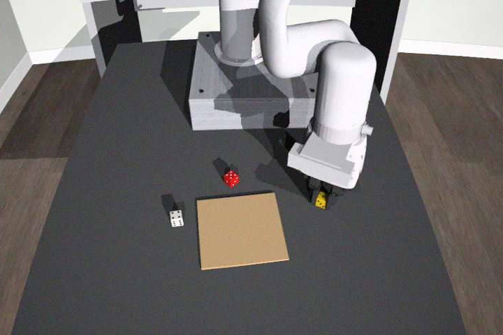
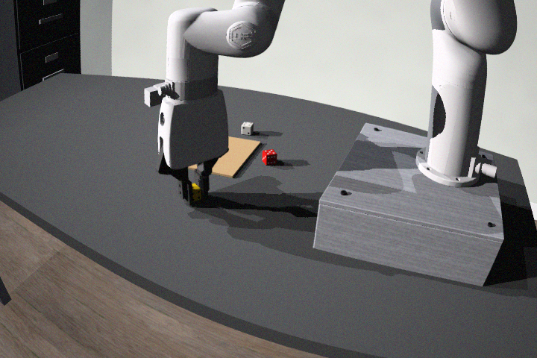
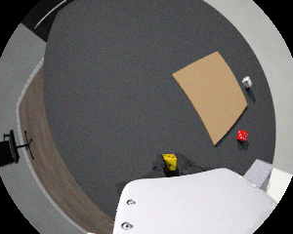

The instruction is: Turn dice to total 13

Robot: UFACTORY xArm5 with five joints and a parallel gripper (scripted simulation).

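The yellow die is 10 mm below my hand. Round my hand: red die (20 mm behind, 170 mm to the right, 10 mm below); tan mat (80 mm ahead, 130 mm to the right, 20 mm below); white die (90 mm ahead, 240 mm to the right, 10 mm below).
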